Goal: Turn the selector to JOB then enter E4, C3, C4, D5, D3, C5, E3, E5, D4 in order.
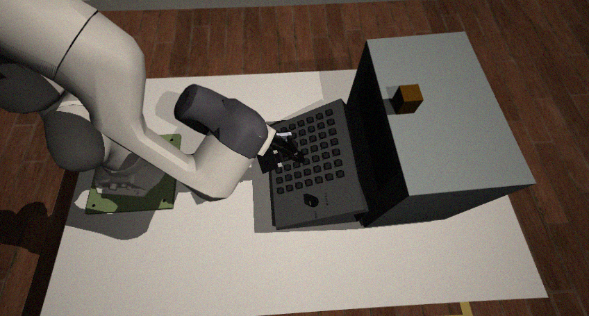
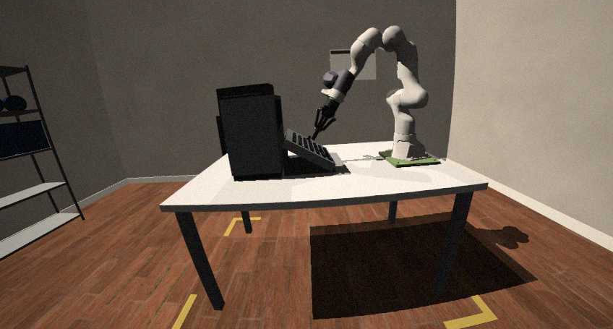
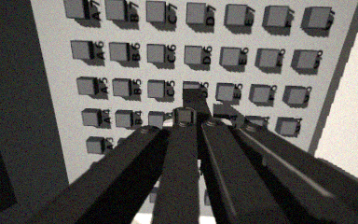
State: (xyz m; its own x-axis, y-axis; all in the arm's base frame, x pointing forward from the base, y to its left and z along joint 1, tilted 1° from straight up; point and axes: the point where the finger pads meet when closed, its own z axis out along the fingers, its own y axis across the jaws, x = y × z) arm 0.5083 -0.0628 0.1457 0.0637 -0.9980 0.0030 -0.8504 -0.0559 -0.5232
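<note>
The key C5 lies 6 cm ahead of my hand and 3 cm below it. From my hand the other things lie so: a5 key: 12 cm ahead; c6 key: 6 cm ahead, 4 cm to the right, 3 cm below; sloped keypad: 9 cm below, 6 cm ahead, 2 cm to the right.
</note>
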